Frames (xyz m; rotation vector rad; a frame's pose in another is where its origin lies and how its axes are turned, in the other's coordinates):
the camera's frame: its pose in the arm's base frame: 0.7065 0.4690 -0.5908 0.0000 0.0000 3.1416
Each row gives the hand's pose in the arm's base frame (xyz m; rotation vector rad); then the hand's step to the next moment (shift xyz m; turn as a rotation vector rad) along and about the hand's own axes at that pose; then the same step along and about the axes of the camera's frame.
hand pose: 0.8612 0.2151 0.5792 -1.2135 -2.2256 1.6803
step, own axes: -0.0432 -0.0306 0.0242 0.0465 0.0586 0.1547
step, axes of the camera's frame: -0.0007 0.0484 0.0324 0.0800 0.0846 -0.1264
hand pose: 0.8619 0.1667 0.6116 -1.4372 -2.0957 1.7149
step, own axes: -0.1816 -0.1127 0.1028 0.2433 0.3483 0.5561
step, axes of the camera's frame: 0.0252 0.1916 0.1375 0.2477 0.2611 -0.6002
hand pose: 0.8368 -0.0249 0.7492 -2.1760 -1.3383 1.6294
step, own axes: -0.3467 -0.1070 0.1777 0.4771 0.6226 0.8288
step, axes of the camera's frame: 0.2188 0.2452 0.2350 0.3060 0.3725 -1.0343
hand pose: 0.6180 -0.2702 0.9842 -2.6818 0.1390 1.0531
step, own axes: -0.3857 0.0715 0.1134 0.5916 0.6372 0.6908
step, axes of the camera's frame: 0.3701 0.0399 0.1679 0.1343 0.4234 -1.0178
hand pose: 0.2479 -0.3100 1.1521 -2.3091 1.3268 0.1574
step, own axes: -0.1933 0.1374 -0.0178 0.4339 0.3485 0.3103
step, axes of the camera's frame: 0.2195 -0.0860 0.0316 0.0242 0.3488 -0.5327
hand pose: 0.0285 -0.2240 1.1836 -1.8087 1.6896 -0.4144
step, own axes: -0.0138 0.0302 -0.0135 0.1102 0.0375 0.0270
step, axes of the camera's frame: 0.0336 -0.0108 -0.0062 -0.0018 0.1008 -0.0641
